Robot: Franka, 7 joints.
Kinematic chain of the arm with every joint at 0, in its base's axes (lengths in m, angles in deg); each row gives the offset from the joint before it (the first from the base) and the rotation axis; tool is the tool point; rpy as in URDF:
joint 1: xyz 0 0 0.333 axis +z
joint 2: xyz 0 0 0 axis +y
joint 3: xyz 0 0 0.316 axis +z
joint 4: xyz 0.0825 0 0 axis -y
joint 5: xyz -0.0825 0 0.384 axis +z
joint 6: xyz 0 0 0 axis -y
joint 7: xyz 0.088 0 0 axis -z
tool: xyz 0 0 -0.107 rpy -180 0 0
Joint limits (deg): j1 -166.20..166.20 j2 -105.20..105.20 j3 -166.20..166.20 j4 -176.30..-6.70 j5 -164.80..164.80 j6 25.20..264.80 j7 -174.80..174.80
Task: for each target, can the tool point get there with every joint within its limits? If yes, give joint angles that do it. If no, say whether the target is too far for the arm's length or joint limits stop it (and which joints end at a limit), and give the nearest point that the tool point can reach.
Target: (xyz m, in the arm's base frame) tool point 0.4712 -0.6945 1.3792
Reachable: no: too far | nearest point 0.3014 -0.4442 1.0022 | short by 0.483 m
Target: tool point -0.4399 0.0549 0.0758
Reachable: yes | joints -114.05 79.19 -68.63 -126.89 -103.21 190.54 25.32
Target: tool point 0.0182 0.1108 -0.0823
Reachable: yes | joints 51.90 74.82 -8.17 -143.89 85.70 84.87 -54.11
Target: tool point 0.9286 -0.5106 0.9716
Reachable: no: too far | nearest point 0.6439 -0.3540 0.7758 | short by 0.379 m
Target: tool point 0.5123 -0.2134 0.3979
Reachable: yes | joints 38.09 3.58 -65.81 -128.92 -56.90 163.48 -43.17
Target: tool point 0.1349 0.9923 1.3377
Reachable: no: too far | nearest point 0.0816 0.6001 0.9406 | short by 0.561 m
